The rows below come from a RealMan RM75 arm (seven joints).
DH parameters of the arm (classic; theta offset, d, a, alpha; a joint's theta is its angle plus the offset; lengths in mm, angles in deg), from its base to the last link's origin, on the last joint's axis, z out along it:
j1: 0 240.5 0 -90
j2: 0 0 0 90
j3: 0 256 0 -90
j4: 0 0 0 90
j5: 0 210 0 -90
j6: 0 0 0 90
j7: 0 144 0 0
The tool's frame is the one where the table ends.
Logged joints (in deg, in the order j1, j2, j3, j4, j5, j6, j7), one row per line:
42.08, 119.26, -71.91, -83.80, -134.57, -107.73, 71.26
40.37, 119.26, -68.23, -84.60, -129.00, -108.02, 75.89
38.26, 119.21, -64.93, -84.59, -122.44, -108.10, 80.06
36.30, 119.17, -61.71, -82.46, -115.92, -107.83, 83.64
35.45, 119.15, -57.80, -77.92, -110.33, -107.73, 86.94
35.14, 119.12, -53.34, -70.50, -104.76, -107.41, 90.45
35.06, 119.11, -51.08, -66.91, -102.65, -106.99, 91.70
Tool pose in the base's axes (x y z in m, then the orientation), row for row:
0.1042, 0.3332, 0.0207, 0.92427, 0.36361, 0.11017, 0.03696
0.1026, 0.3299, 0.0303, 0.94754, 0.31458, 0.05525, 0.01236
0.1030, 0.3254, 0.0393, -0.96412, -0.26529, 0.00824, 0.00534
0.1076, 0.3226, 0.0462, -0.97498, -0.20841, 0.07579, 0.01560
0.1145, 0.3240, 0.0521, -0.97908, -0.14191, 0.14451, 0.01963
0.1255, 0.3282, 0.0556, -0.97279, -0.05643, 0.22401, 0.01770
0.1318, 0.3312, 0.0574, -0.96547, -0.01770, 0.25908, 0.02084
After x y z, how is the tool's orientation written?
As a quaternion, x y z w.
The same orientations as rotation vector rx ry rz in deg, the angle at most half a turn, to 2 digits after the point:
162.56, 63.95, 19.38
169.23, 56.18, 9.87
-172.95, -47.59, 1.48
-173.77, -37.15, 13.51
-174.07, -25.23, 25.69
-173.16, -10.04, 39.87
-171.52, -3.14, 46.03

